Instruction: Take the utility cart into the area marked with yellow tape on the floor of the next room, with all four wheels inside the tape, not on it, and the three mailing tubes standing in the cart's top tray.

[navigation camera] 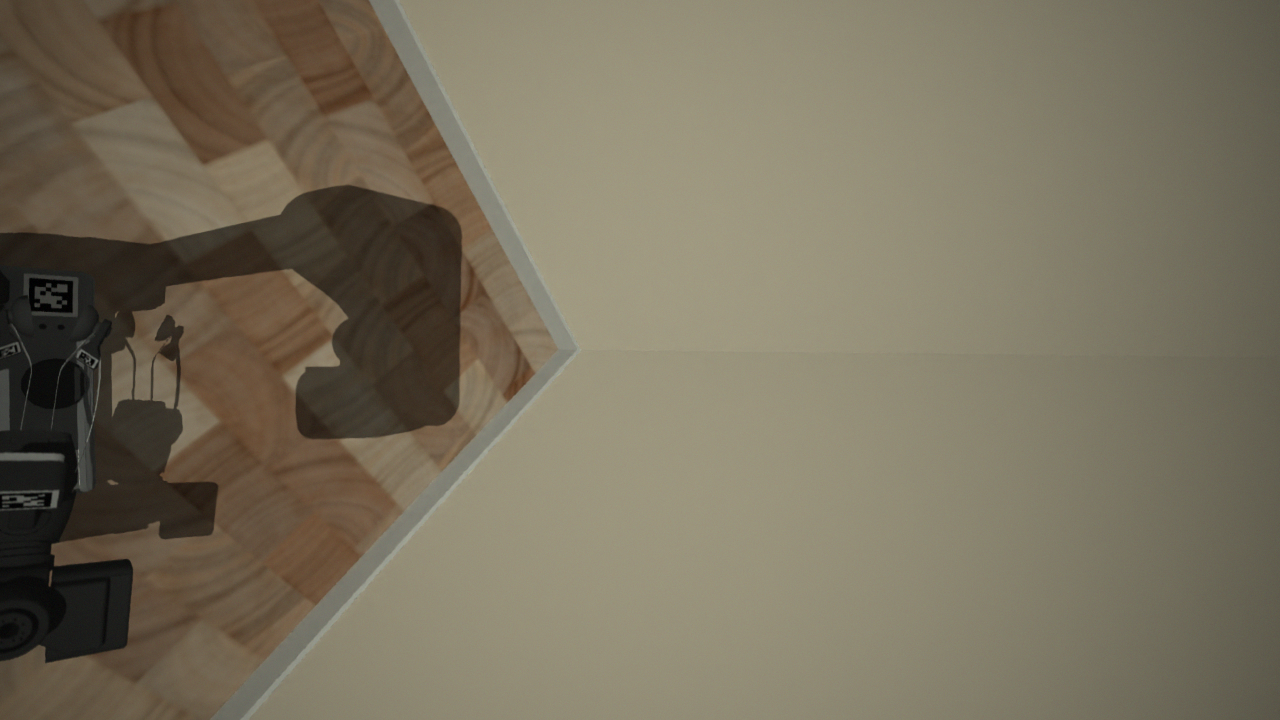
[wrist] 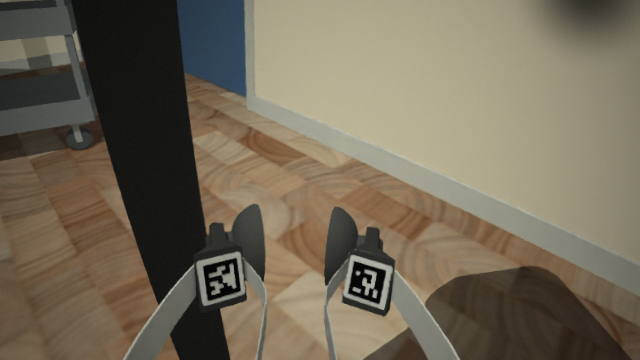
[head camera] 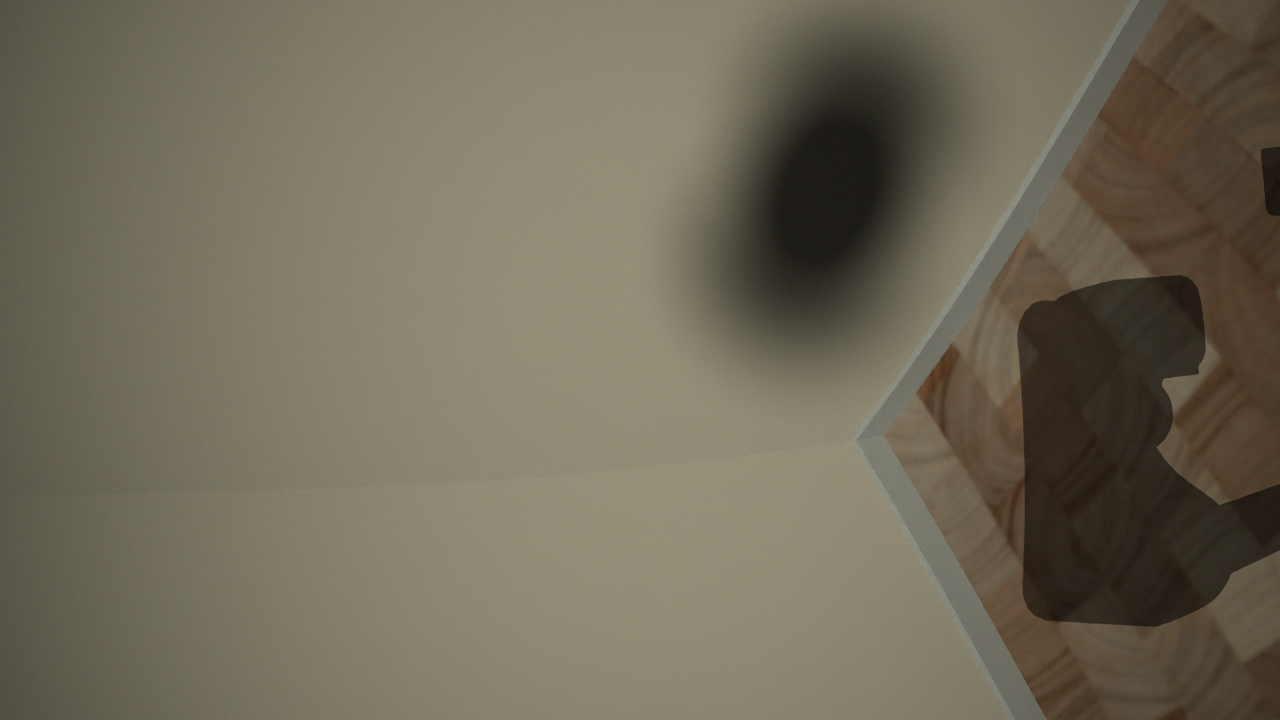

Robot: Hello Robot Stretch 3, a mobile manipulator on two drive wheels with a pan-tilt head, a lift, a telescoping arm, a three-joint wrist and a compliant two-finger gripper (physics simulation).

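Seen in the pictures: gripper, fingertip midpoint: [navigation camera: 58, 302] [wrist: 294, 232]; robot's base, link origin: [navigation camera: 53, 379].
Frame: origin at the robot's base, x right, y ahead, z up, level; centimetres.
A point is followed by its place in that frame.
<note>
The grey utility cart [wrist: 45, 119] @[x -115.7, y -79.0, z 16.5 cm] shows in part at the upper left of the wrist view, with two tray levels and one caster in sight. It stands on the wood floor apart from my gripper, partly hidden by a black upright bar. My gripper [wrist: 294, 232] @[x -9.9, y 0.9, z 51.9 cm] [navigation camera: 53, 340] is open, with its fingers apart and floor seen between them in the wrist view. The cart's top tray does not show clearly. The three mailing tubes and the yellow tape do not show in these views.
The black upright bar [wrist: 145, 125] stands left of the gripper. A cream wall [wrist: 425, 75] @[x -92.9, y 52.8, z 39.4 cm] with a white baseboard [wrist: 400, 164] @[x -92.9, y 51.0, z 6.2 cm] runs along the right, beside a blue surface [wrist: 215, 45] @[x -202.8, y -23.5, z 25.3 cm]. Walls meet in a corner in the head and navigation views. Robot shadows fall on the floor.
</note>
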